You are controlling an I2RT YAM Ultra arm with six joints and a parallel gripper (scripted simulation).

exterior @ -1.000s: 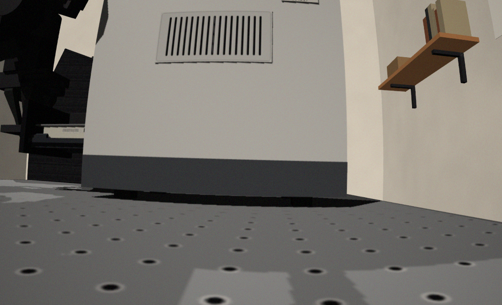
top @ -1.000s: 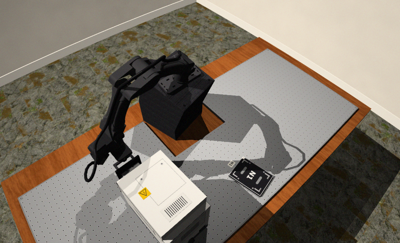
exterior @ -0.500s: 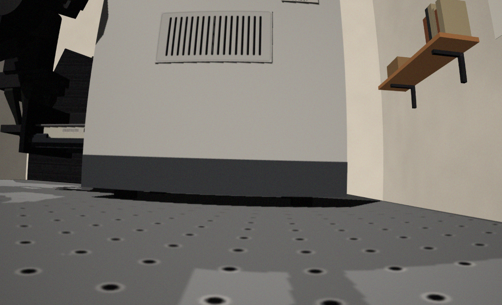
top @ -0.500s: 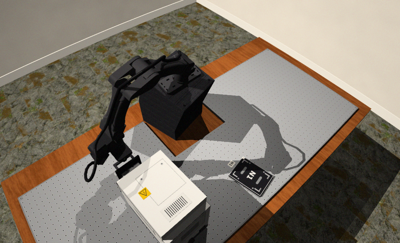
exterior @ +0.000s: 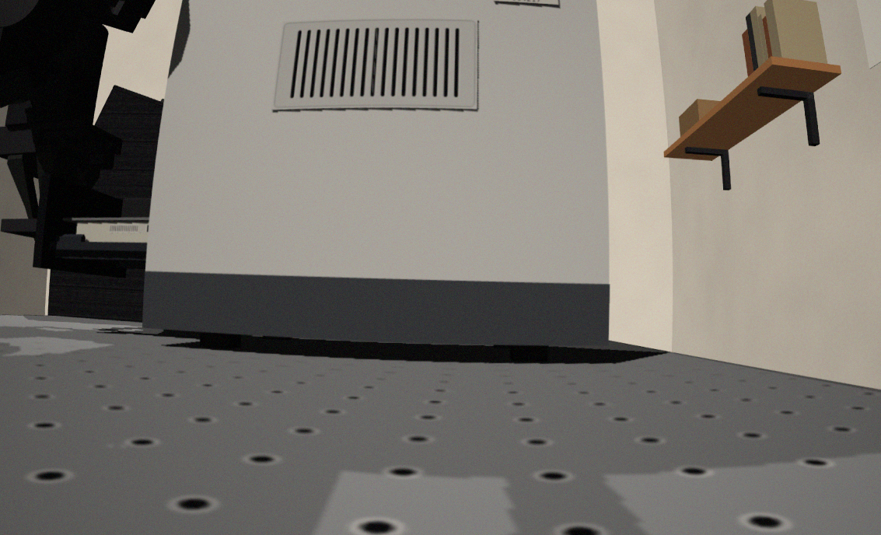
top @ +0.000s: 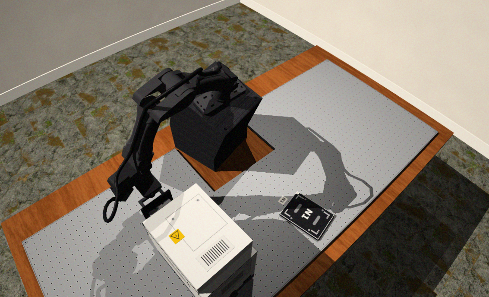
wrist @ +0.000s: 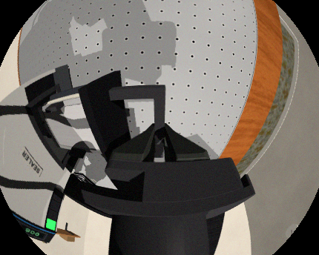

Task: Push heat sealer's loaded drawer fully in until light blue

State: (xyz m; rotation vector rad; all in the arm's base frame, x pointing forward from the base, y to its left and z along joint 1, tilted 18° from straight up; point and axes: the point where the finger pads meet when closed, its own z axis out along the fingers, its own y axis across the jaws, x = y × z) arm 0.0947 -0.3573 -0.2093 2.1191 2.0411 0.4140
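The sealer drawer is 11 cm ahead of my hand, 1 cm to the right of it and 1 cm below it.
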